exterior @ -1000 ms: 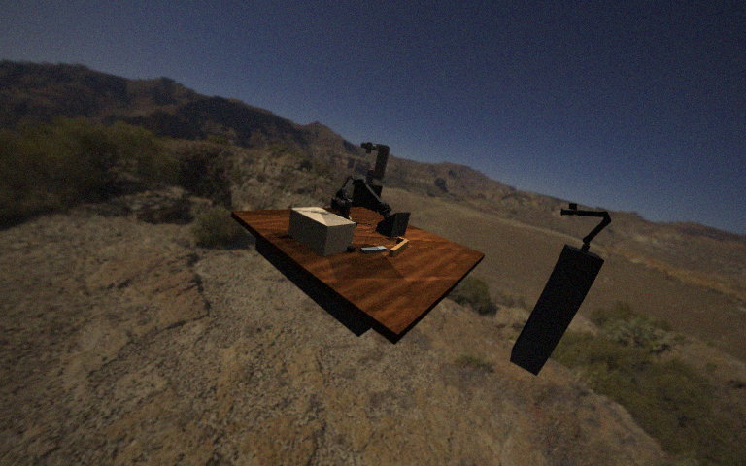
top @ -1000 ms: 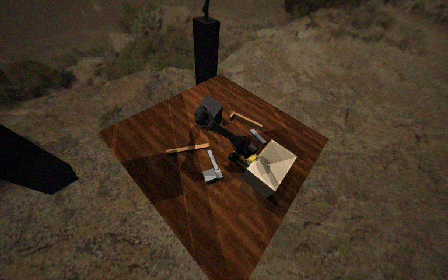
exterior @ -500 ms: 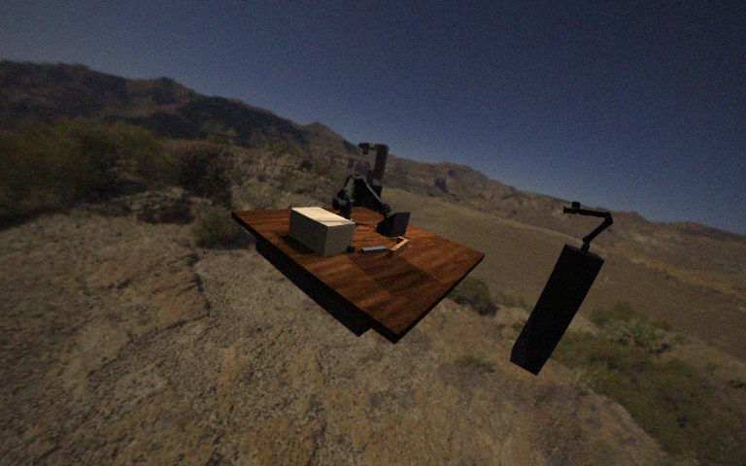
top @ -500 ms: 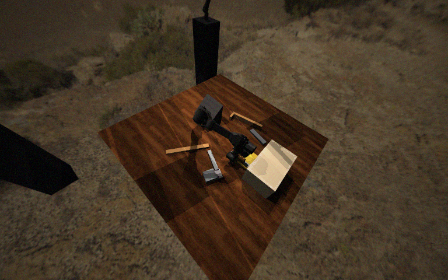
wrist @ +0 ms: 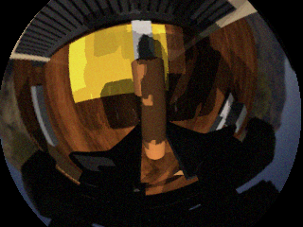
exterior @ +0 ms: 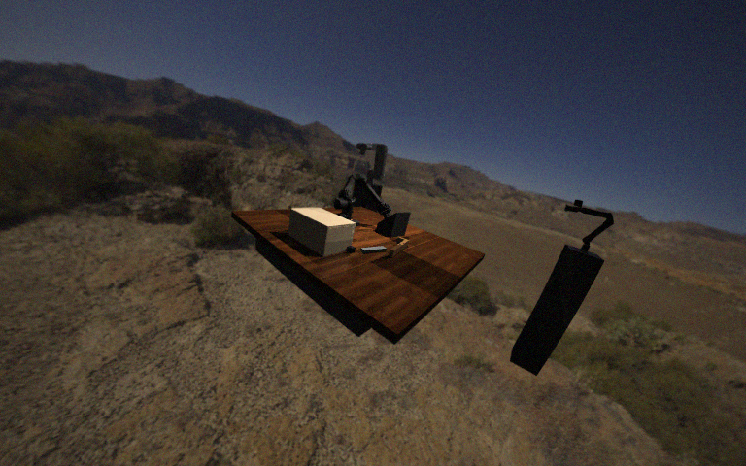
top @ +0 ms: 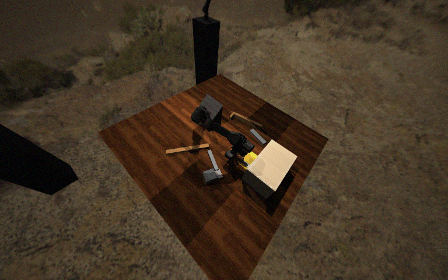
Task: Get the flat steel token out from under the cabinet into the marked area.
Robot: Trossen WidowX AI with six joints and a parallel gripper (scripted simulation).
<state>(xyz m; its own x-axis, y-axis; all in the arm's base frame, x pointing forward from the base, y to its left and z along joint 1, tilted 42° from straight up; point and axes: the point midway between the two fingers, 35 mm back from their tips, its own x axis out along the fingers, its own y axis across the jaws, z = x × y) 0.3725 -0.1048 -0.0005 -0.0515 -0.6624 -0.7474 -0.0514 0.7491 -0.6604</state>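
Right now my gripper tip is 30 mm past the grey scraper and 160 mm to the left of it. Also, from my gripper tip: steel token: 250 mm ahead, 40 mm to the left; then grey block: 10 mm behind, 240 mm to the right, 10 mm above; then grey bar: 30 mm ahead, 270 mm to the left.
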